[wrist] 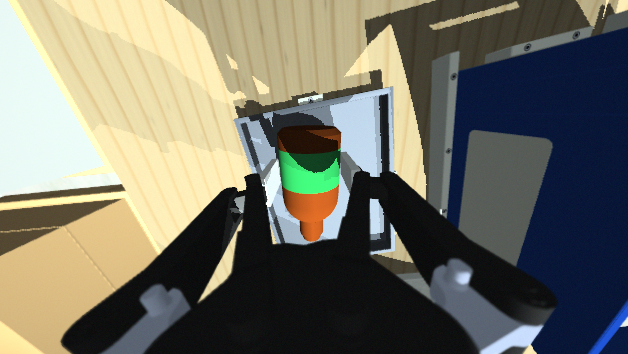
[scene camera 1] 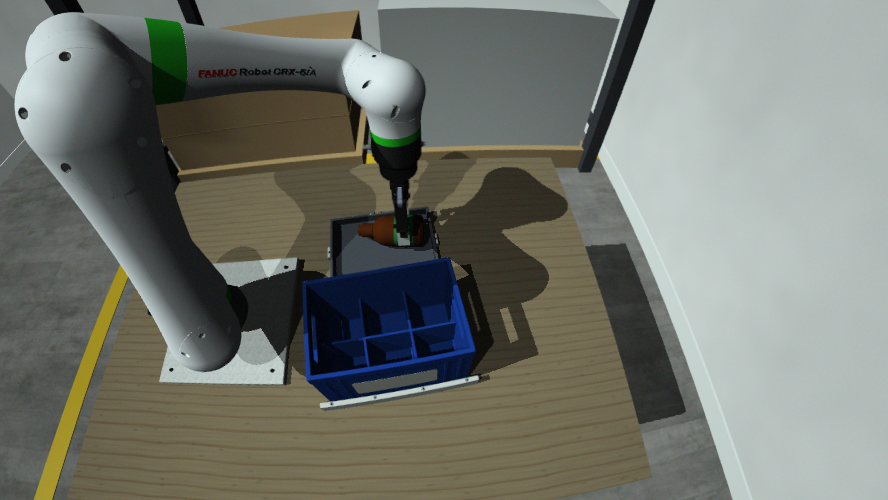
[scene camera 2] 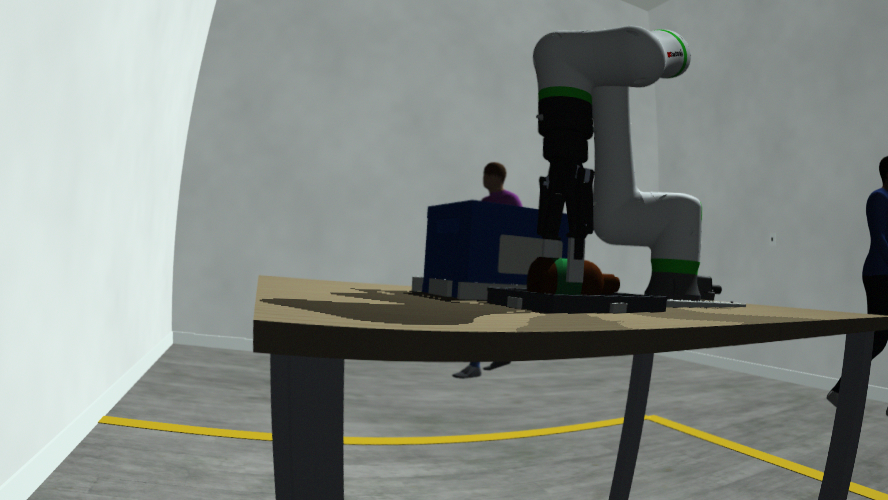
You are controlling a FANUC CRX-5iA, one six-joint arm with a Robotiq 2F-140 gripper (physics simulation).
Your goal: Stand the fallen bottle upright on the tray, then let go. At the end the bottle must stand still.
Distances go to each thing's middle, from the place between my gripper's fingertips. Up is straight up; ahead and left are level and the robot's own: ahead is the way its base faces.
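Counting from my hand, I find the grey tray [scene camera 2: 550,303] 3 cm below, 5 cm behind and 2 cm to the right, while the brown bottle [scene camera 2: 547,275] is 3 cm behind. The blue divided crate [scene camera 1: 397,328] is 4 cm above my hand, 29 cm to the right of it and 2 cm behind it. As for the white rail [scene camera 1: 449,385], it is 3 cm below my hand and 38 cm to the right of it.
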